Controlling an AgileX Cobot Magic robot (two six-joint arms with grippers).
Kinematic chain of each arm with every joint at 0, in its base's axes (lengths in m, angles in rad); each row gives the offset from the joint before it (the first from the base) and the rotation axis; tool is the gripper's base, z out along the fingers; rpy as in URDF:
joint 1: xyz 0 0 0.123 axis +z
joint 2: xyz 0 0 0 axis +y
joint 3: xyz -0.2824 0 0.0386 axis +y
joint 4: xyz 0.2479 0 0.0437 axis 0.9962 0 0.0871
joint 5: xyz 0 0 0 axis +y
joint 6: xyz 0.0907 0 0.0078 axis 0.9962 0 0.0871
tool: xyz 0 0 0 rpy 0 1.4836 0
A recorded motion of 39 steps. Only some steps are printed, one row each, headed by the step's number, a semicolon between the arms.
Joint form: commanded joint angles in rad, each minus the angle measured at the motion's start. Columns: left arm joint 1, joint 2, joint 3, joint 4, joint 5, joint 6; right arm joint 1, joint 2, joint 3, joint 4, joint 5, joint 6.
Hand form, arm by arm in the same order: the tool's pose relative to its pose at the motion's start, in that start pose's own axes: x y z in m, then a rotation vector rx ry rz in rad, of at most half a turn. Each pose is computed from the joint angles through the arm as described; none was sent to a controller.
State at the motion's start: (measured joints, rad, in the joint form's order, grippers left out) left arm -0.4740 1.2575 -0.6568 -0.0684 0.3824 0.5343; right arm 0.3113 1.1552 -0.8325 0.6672 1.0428 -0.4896
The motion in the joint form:
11: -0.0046 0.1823 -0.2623 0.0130 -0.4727 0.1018; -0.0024 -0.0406 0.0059 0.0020 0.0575 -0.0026
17: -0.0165 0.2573 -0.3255 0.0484 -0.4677 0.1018; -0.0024 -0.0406 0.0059 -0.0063 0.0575 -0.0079
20: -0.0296 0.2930 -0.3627 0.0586 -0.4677 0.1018; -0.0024 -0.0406 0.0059 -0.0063 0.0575 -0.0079
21: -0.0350 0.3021 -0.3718 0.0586 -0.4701 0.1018; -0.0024 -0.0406 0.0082 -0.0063 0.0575 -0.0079
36: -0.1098 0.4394 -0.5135 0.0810 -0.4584 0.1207; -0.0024 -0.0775 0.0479 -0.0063 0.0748 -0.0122
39: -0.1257 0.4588 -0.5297 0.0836 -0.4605 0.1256; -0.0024 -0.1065 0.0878 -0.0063 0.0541 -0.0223
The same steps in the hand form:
11: -0.0960 0.0505 0.0056 -0.2995 -0.4644 0.1156; 0.0084 0.0072 -0.0076 -0.0238 0.0199 -0.0187
17: -0.1087 0.0524 0.0220 -0.2881 -0.4516 0.1580; 0.0087 0.0066 -0.0076 -0.0174 0.0233 -0.0278
20: -0.1177 0.0517 0.0289 -0.2813 -0.4574 0.1759; 0.0087 0.0066 -0.0076 -0.0174 0.0233 -0.0278
21: -0.1203 0.0508 0.0307 -0.2787 -0.4618 0.1791; 0.0092 0.0064 -0.0072 -0.0176 0.0252 -0.0266
36: -0.1553 0.0347 0.0598 -0.2309 -0.4834 0.2644; 0.0216 0.0084 -0.0073 -0.0261 0.0428 -0.0294
39: -0.1601 0.0295 0.0644 -0.2209 -0.4887 0.2813; 0.0304 0.0077 -0.0055 -0.0179 0.0335 -0.0336

